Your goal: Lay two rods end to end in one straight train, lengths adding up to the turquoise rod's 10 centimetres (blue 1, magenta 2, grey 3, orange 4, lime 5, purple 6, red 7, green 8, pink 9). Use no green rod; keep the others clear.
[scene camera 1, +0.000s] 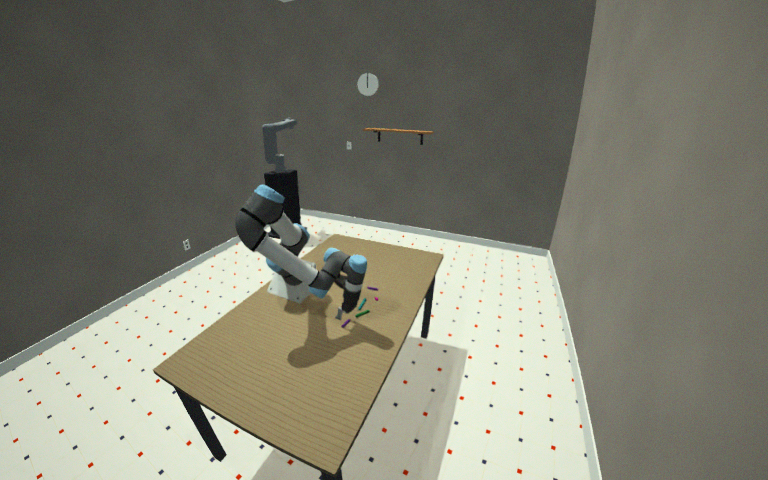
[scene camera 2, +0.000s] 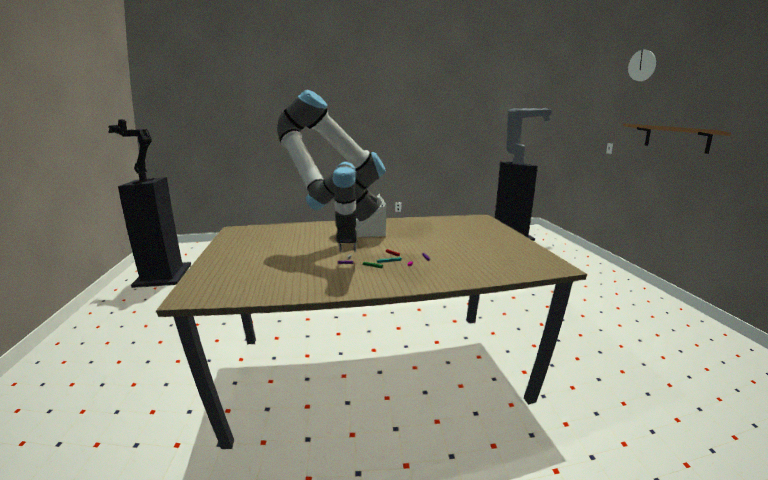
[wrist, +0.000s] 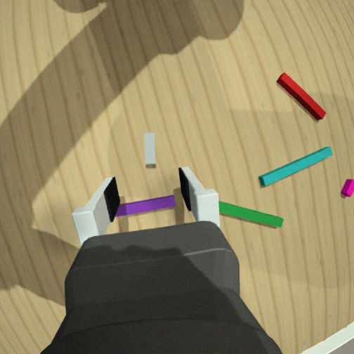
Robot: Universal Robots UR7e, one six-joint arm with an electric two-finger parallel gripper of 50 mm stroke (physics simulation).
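Pixels of known places: gripper, between the fingertips: (scene camera 1: 342,314) (scene camera 2: 347,250); arm's base, origin of its link: (scene camera 2: 370,210).
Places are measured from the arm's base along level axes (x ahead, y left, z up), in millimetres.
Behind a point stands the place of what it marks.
Note:
My gripper (scene camera 2: 347,247) {y -170, x 368, z -58 mm} (wrist: 148,185) is open and empty, above the table. A purple rod (scene camera 1: 346,323) {y -185, x 392, z -97 mm} (scene camera 2: 345,262) {y -184, x 393, z -97 mm} (wrist: 147,205) lies below, showing between the fingers in the wrist view. The short grey rod (scene camera 2: 348,257) {y -166, x 349, z -96 mm} (wrist: 150,149) lies apart from it. The turquoise rod (scene camera 1: 362,303) {y -9, x 406, z -95 mm} (scene camera 2: 389,260) {y -10, x 410, z -98 mm} (wrist: 296,166) lies between the red rod (scene camera 2: 392,252) {y 23, x 335, z -96 mm} (wrist: 301,96) and the green rod (scene camera 1: 362,313) {y -87, x 436, z -96 mm} (scene camera 2: 372,264) {y -86, x 439, z -95 mm} (wrist: 251,214). The small magenta rod (scene camera 1: 376,298) {y 58, x 461, z -94 mm} (scene camera 2: 410,263) {y 61, x 460, z -97 mm} (wrist: 348,188) and a second purple rod (scene camera 1: 372,288) {y 145, x 406, z -96 mm} (scene camera 2: 425,256) {y 145, x 405, z -97 mm} lie farther along. All the rods are apart.
The rods lie on the wooden table (scene camera 1: 271,362) {y -532, x 198, z -104 mm} (scene camera 2: 481,260) {y 366, x 489, z -103 mm}. The table's edge shows at the wrist view's lower right. Two black pedestals (scene camera 2: 148,226) (scene camera 2: 515,195) with other arms stand beyond the table. A wall shelf (scene camera 1: 399,131) (scene camera 2: 673,129) hangs high up.

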